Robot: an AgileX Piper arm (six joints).
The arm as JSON. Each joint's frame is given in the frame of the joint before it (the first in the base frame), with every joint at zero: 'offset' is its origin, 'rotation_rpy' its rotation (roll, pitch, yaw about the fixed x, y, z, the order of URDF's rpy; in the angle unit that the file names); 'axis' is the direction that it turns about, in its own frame. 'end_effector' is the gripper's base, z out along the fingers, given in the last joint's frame.
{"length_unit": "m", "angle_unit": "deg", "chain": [
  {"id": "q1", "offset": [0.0, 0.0, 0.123], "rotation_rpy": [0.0, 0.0, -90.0], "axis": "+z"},
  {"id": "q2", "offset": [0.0, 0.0, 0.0], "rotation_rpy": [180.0, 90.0, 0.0], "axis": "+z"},
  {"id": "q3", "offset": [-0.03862, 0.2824, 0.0], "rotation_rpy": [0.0, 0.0, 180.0], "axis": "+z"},
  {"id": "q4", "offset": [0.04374, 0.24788, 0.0], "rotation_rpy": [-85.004, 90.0, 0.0], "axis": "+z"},
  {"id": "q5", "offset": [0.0, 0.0, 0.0], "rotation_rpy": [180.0, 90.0, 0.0], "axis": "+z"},
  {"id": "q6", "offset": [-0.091, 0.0, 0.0], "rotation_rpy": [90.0, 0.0, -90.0], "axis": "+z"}
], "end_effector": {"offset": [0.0, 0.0, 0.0], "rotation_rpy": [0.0, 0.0, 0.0]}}
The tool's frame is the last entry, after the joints.
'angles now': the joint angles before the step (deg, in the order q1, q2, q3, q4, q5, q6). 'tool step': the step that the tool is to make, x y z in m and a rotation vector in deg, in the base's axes. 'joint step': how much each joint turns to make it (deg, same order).
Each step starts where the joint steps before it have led.
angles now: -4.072 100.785 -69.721 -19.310 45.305 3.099
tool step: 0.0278 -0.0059 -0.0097 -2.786 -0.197 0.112
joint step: 0.000 5.966 -5.932 -3.715 0.003 1.681
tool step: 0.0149 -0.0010 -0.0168 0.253 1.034 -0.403
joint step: 0.003 4.326 -2.733 -0.127 -0.390 0.666
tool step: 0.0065 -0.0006 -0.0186 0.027 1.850 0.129
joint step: -0.008 3.144 -0.701 -0.332 -0.574 0.245
